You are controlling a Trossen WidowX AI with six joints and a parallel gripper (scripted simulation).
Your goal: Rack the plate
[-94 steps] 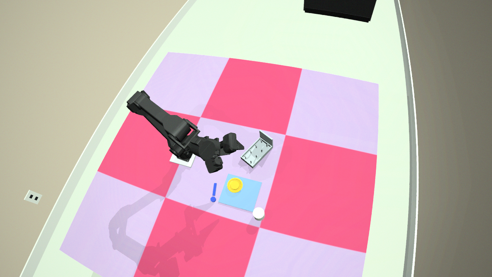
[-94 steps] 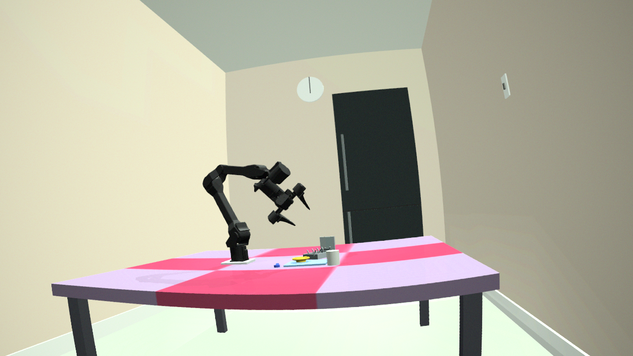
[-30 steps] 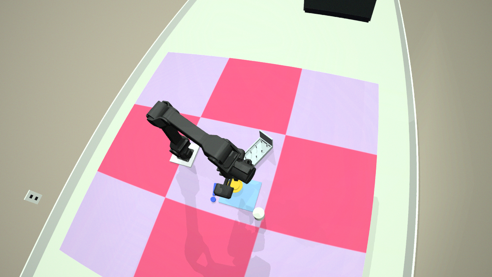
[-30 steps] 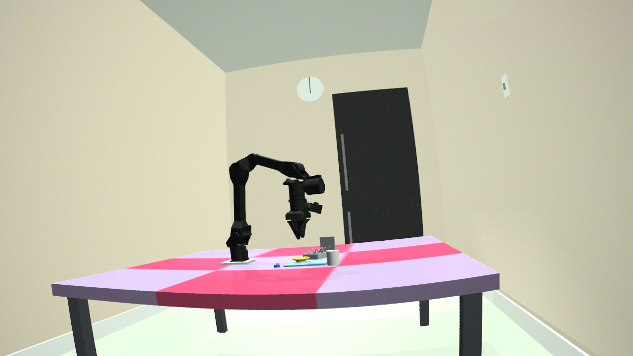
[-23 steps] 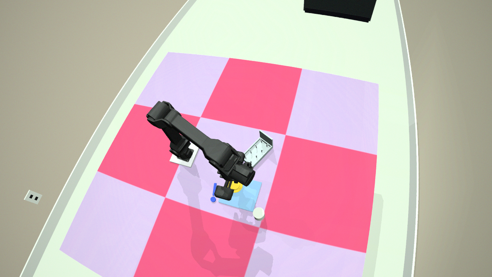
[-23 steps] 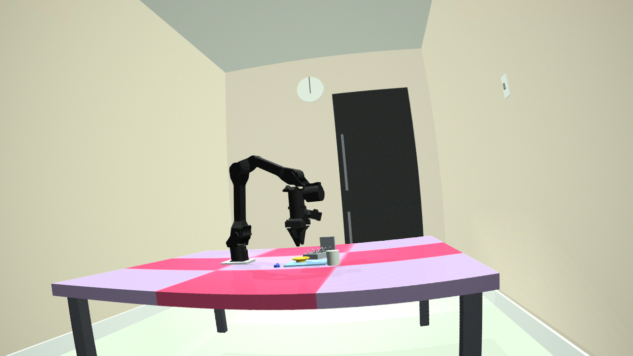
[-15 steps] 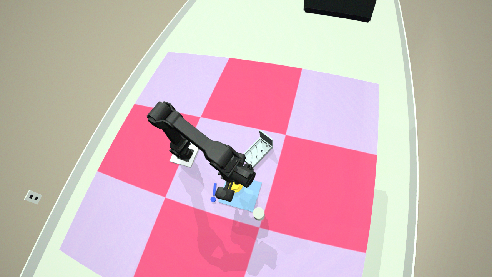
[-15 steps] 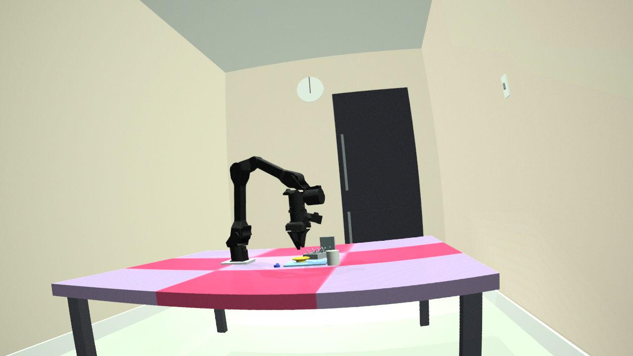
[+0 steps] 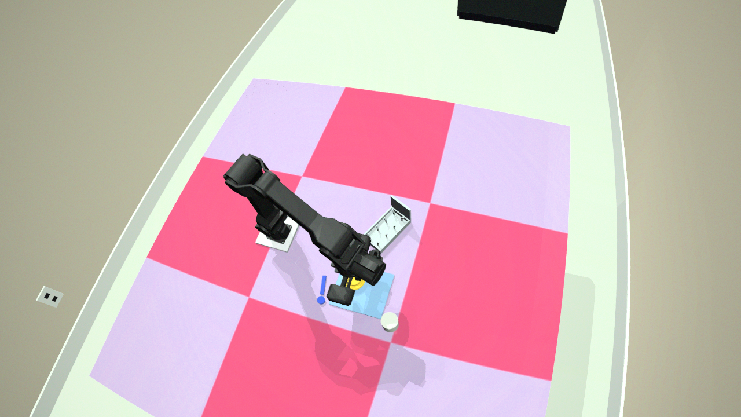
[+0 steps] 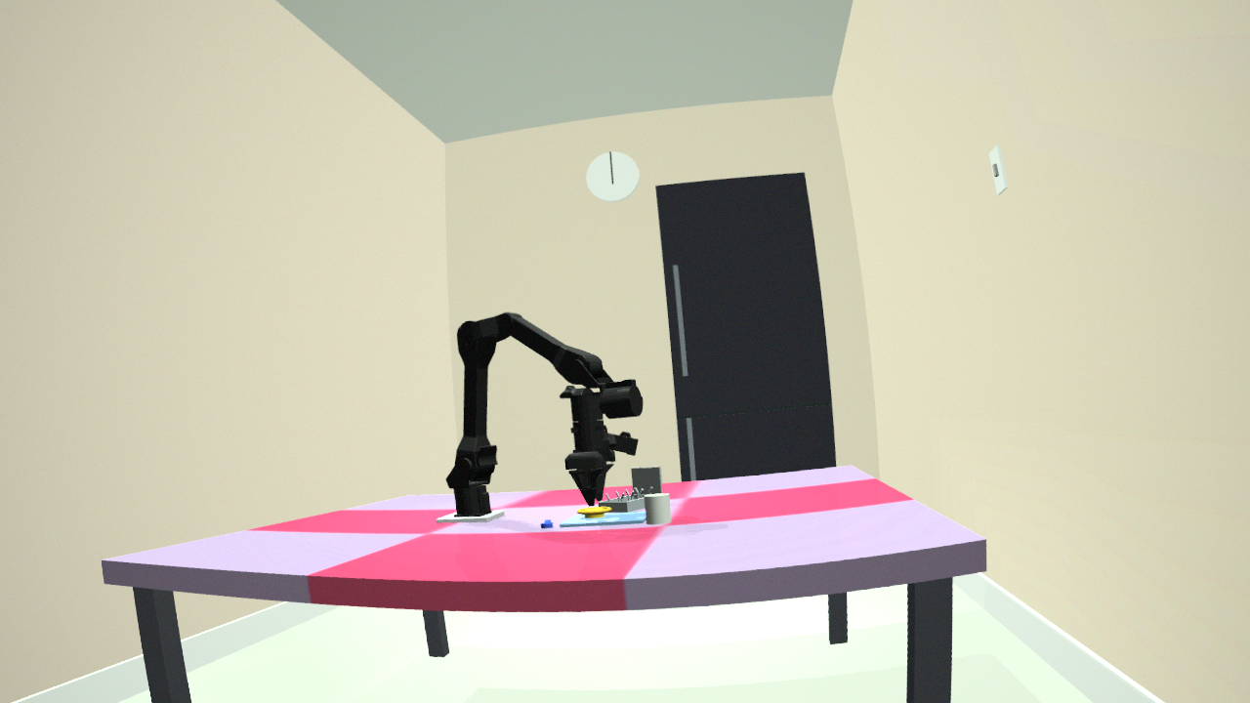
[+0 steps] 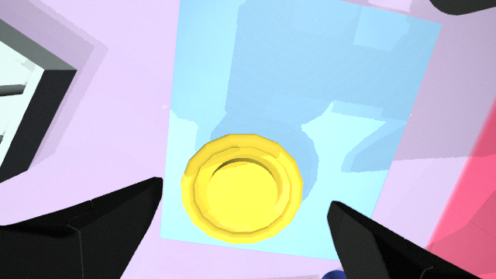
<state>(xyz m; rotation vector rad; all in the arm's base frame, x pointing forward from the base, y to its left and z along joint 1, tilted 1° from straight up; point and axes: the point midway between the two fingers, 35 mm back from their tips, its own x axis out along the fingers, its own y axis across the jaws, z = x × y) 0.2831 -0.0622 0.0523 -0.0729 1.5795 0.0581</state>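
Right now my gripper tip is 20 mm above the yellow plate. Round my gripper tip: light blue mat (30 mm below, 20 mm to the right, 20 mm ahead); blue spoon (80 mm behind, 60 mm to the right, 30 mm below); white cup (130 mm ahead, 80 mm to the right, 10 mm below).
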